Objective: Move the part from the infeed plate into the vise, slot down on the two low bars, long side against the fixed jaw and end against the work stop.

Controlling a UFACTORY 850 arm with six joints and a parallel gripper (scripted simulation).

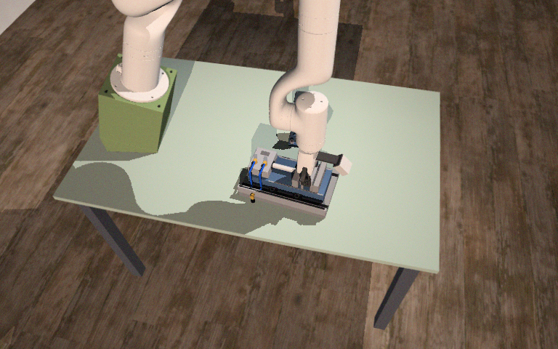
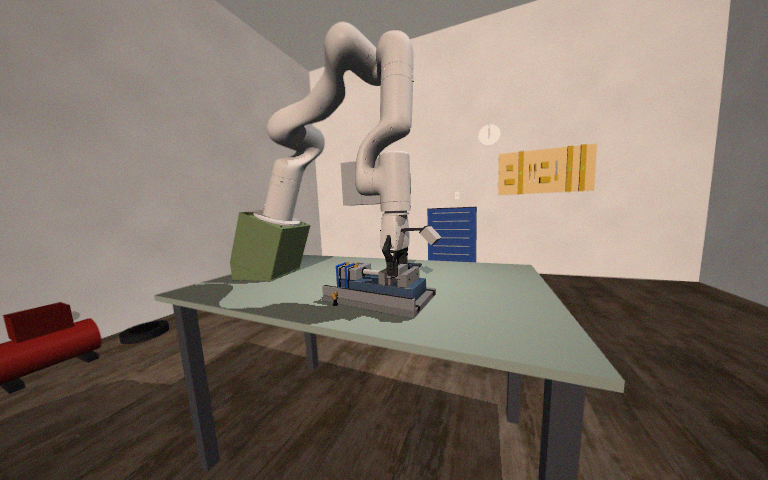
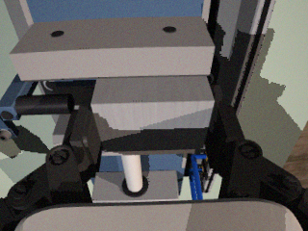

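Right now my hand is 20 mm above the part. Round my hand: fixed jaw: 30 mm ahead, 10 mm to the left, 30 mm below; then moving jaw: 30 mm behind, 30 mm to the left, 30 mm below; then work stop: 10 mm ahead, 70 mm to the left, 20 mm below.
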